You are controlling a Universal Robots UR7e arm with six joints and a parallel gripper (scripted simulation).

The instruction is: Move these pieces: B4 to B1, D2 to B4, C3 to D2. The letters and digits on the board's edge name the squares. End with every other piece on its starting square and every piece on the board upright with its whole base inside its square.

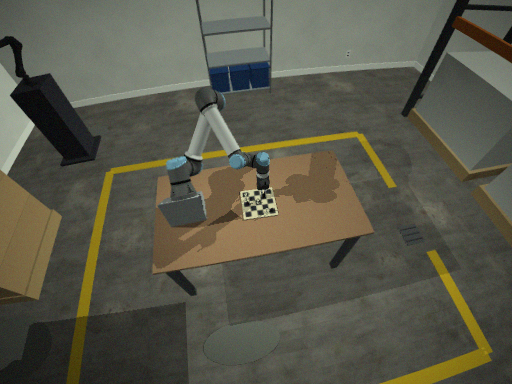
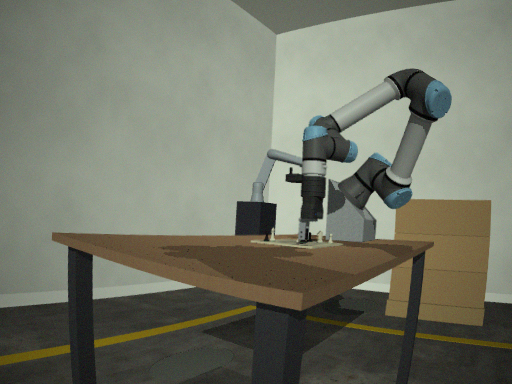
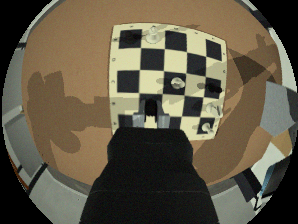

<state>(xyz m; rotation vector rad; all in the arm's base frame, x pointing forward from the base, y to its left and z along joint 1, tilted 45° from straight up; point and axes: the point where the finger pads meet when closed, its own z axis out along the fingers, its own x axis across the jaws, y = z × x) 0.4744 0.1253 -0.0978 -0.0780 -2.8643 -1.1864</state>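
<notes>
Right now the black piece is 1 cm below my hand. Round my hand: white piece: 11 cm behind, 1 cm below; chessboard: 4 cm to the right, 4 cm behind, 3 cm below.
</notes>
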